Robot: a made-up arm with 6 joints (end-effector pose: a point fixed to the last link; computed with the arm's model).
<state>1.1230 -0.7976 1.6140 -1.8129 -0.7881 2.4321</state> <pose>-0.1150 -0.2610 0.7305 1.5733 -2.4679 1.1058</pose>
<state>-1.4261 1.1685 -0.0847 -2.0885 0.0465 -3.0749</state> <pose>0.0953 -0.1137 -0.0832 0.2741 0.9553 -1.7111</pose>
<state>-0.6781 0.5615 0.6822 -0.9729 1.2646 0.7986</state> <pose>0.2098 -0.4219 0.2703 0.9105 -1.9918 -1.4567</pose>
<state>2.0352 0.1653 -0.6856 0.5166 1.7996 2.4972</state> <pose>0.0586 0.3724 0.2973 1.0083 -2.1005 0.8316</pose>
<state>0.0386 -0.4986 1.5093 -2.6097 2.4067 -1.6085</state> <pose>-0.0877 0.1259 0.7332 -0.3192 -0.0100 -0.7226</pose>
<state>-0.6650 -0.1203 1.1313 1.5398 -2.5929 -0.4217</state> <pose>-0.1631 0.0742 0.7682 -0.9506 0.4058 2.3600</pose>
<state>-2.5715 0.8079 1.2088 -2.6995 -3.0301 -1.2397</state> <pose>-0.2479 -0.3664 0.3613 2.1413 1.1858 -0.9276</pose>
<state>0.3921 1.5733 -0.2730 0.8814 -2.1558 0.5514</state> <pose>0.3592 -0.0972 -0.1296 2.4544 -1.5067 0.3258</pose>
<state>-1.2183 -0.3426 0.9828 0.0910 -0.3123 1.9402</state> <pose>-0.2229 -0.0434 0.7628 -1.7245 -0.9621 -1.6014</pose>
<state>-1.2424 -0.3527 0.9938 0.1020 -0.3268 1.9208</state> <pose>-0.2275 -0.0268 0.7636 -1.7338 -0.9576 -1.6234</pose>
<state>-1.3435 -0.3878 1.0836 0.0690 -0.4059 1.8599</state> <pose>-0.2407 0.0386 0.7622 -1.7331 -1.0041 -1.6816</pose>
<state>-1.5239 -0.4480 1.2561 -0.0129 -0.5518 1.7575</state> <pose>-0.2365 0.1559 0.7510 -1.7475 -1.1076 -1.7284</pose>
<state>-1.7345 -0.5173 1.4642 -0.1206 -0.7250 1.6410</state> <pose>-0.1868 0.2841 0.7263 -1.8095 -1.2090 -1.6965</pose>
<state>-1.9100 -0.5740 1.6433 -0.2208 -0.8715 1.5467</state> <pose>-0.1115 0.3731 0.6974 -1.8980 -1.2420 -1.6080</pose>
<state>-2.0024 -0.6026 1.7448 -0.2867 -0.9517 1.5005</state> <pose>-0.0608 0.4098 0.6799 -1.9560 -1.2297 -1.5347</pose>
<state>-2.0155 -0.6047 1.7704 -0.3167 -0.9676 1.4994</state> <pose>-0.0519 0.4130 0.6787 -1.9657 -1.2239 -1.5000</pose>
